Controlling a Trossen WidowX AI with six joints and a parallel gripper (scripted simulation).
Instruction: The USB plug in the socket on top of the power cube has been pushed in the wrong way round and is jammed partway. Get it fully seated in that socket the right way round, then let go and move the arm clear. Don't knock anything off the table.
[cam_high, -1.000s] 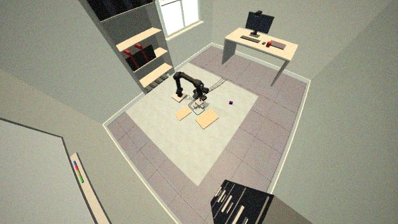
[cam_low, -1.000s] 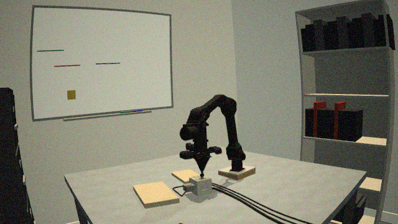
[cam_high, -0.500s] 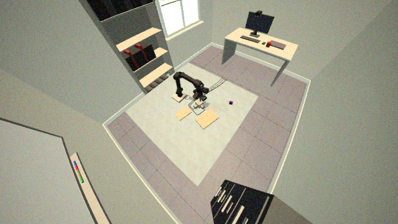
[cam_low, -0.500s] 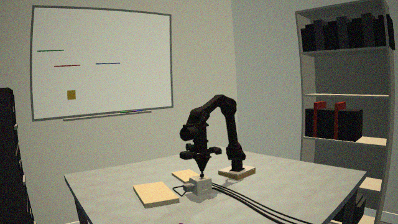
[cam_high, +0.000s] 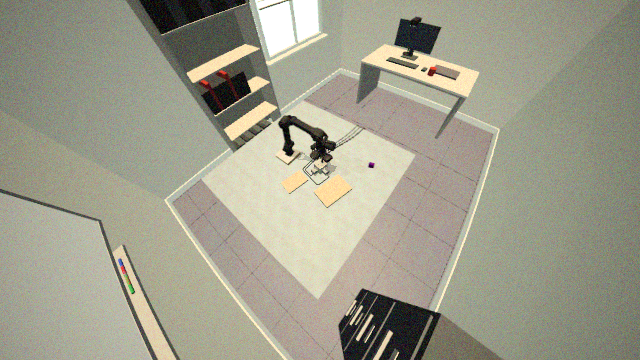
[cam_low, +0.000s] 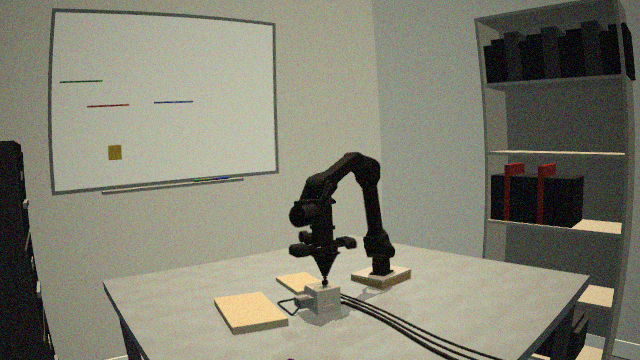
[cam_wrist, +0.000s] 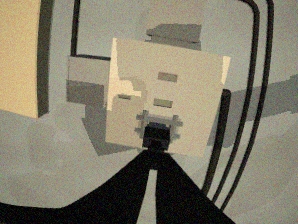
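Right now the dark USB plug is 2 cm below my gripper tip. Also, from my gripper tip: purple cube: 34 cm ahead, 19 cm to the left, 9 cm below.
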